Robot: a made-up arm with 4 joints.
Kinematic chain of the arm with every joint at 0, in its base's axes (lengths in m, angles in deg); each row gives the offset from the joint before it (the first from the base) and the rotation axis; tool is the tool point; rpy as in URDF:
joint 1: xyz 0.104 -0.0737 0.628 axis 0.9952 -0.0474 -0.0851
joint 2: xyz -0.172 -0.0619 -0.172 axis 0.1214 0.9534 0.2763
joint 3: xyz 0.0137 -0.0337 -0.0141 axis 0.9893 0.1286 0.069
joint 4: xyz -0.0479 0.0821 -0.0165 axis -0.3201 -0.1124 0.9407
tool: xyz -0.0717 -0.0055 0.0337 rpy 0 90 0
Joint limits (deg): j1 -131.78..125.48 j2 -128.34..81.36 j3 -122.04..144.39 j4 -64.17..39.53
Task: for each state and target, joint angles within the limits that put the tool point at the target. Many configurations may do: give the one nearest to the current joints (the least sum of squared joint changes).
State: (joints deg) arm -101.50 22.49 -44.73 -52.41
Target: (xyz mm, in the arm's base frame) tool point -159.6 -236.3 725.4
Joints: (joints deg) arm -113.85 31.15 -27.78 -53.52
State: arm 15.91 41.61 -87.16 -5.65
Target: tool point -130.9 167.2 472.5
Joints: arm 57.75 -5.71 -48.90 -20.25
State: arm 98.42 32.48 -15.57 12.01
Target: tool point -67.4 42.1 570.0
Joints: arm 102.94 76.06 14.13 25.90
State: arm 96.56 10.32 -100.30 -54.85
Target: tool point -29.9 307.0 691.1
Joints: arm 120.04 -9.66 -117.57 -64.17
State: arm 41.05 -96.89 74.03 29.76
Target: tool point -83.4 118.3 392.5
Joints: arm 51.90 -109.37 72.92 27.88
